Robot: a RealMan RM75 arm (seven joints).
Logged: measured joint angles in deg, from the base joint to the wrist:
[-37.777, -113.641, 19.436, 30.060, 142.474, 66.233, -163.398]
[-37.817, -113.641, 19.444, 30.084, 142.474, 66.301, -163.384]
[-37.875, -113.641, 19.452, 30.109, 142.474, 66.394, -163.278]
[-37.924, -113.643, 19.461, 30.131, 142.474, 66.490, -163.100]
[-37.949, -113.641, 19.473, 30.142, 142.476, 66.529, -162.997]
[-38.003, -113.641, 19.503, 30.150, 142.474, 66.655, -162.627]
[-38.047, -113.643, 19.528, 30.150, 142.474, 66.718, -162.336]
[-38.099, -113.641, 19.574, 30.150, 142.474, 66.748, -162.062]
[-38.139, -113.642, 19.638, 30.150, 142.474, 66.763, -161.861]
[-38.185, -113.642, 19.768, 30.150, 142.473, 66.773, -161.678]
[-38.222, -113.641, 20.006, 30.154, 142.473, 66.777, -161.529]
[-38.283, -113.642, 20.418, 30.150, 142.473, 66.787, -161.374]
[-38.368, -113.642, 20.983, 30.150, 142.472, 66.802, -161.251]
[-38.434, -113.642, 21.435, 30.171, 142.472, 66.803, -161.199]
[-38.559, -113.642, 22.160, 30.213, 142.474, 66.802, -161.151]
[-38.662, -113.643, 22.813, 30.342, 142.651, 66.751, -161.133]
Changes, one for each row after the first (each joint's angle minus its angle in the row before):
[-0.040, 0.000, 0.008, 0.024, 0.000, 0.068, 0.014]
[-0.058, 0.000, 0.008, 0.025, 0.000, 0.093, 0.106]
[-0.049, -0.002, 0.009, 0.022, 0.000, 0.096, 0.178]
[-0.025, 0.002, 0.012, 0.011, 0.002, 0.039, 0.103]
[-0.054, 0.000, 0.030, 0.008, -0.002, 0.126, 0.370]
[-0.044, -0.002, 0.025, 0.000, 0.000, 0.063, 0.291]
[-0.052, 0.002, 0.046, 0.000, 0.000, 0.030, 0.274]
[-0.040, -0.001, 0.064, 0.000, 0.000, 0.015, 0.201]
[-0.046, 0.000, 0.130, 0.000, -0.001, 0.010, 0.183]
[-0.037, 0.001, 0.238, 0.004, 0.000, 0.004, 0.149]
[-0.061, -0.001, 0.412, -0.004, 0.000, 0.010, 0.155]
[-0.085, 0.000, 0.565, 0.000, -0.001, 0.015, 0.123]
[-0.066, 0.000, 0.452, 0.021, 0.000, 0.001, 0.052]
[-0.125, 0.000, 0.725, 0.042, 0.002, -0.001, 0.048]
[-0.103, -0.001, 0.653, 0.129, 0.177, -0.051, 0.018]

